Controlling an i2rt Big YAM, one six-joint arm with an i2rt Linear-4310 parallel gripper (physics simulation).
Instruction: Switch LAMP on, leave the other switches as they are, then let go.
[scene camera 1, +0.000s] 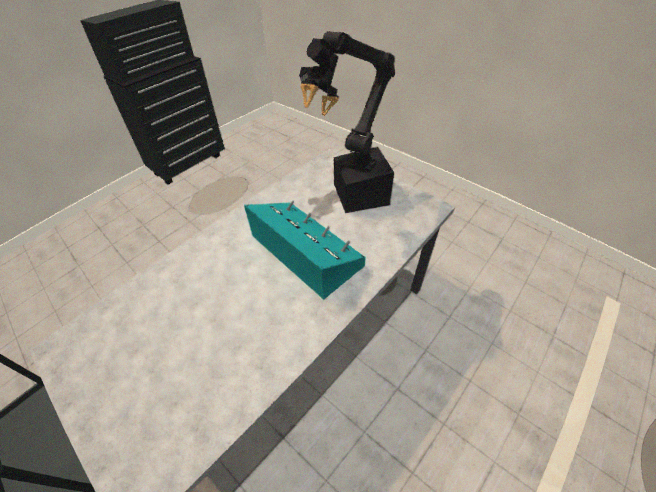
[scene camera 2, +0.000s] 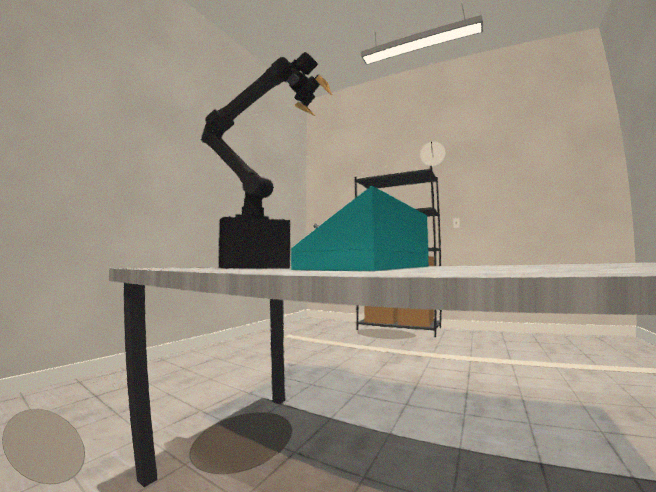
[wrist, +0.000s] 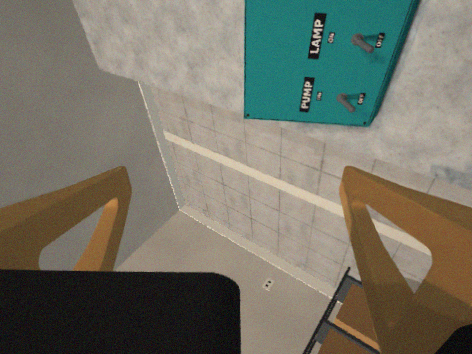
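Pixels of known places: gripper, fingertip midpoint: (scene camera 1: 315, 111) (scene camera 2: 322, 105) (wrist: 235, 178); arm's base at its link origin: (scene camera 1: 362, 164) (scene camera 2: 252, 219).
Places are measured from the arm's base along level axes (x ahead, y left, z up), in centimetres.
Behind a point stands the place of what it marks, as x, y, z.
Observation:
A teal switch panel (scene camera 1: 288, 256) @[60.4, -4.0, -9.5] (scene camera 2: 398, 239) @[56.7, -16.4, -11.0] (wrist: 280, 60) @[56.2, 3.8, -3.0] stands on the table, its slope facing the arm's base. The labels LAMP (wrist: 317, 36) @[49.5, 0.7, -6.0] and PUMP (wrist: 307, 94) @[52.9, 12.1, -6.0] are readable in the wrist view. The LAMP lever (wrist: 363, 43) @[41.8, 2.7, -7.2] leans to its OFF mark, as does the PUMP lever (wrist: 346, 102) @[45.3, 14.1, -7.5]. Four small levers show in scene camera 1, where the labels are too small to read. My gripper (scene camera 1: 316, 110) @[31.4, -5.8, 39.5] (scene camera 2: 323, 104) @[31.4, -5.8, 39.5] (wrist: 235, 178) @[31.4, -5.8, 39.5] is open and empty, high above the table and well away from the panel. The other two switches do not show in the wrist view.
The arm's black base block (scene camera 1: 365, 182) @[10.4, 6.5, -1.9] (scene camera 2: 254, 243) @[7.2, -9.6, -10.3] stands beside the panel on the pale table (scene camera 1: 174, 328) @[106.5, -28.5, -19.2] (scene camera 2: 529, 290) @[74.3, -60.1, -20.7]. A black drawer cabinet (scene camera 1: 158, 90) stands at the back left in scene camera 1. A shelf rack (scene camera 2: 397, 177) with boxes stands beyond the table.

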